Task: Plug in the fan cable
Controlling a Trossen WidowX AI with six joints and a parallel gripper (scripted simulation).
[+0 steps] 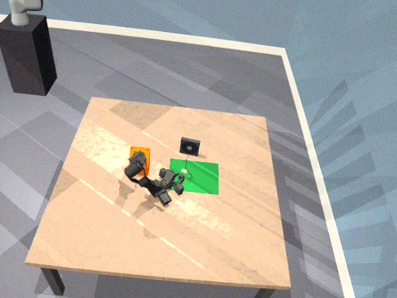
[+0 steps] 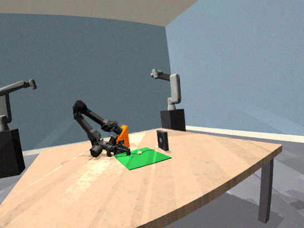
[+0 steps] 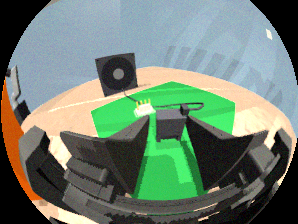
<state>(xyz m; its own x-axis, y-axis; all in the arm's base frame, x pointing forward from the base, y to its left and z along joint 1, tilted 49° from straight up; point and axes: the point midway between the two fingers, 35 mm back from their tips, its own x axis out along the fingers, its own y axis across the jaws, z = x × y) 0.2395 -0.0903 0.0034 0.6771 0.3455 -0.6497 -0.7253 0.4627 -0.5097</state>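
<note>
Right now the dark cable plug is 1 cm below my gripper tip. Also, from my gripper tip: black fan: 3 cm ahead, 22 cm to the left, 2 cm above; then green board: 7 cm ahead, 4 cm to the left, 5 cm below.
</note>
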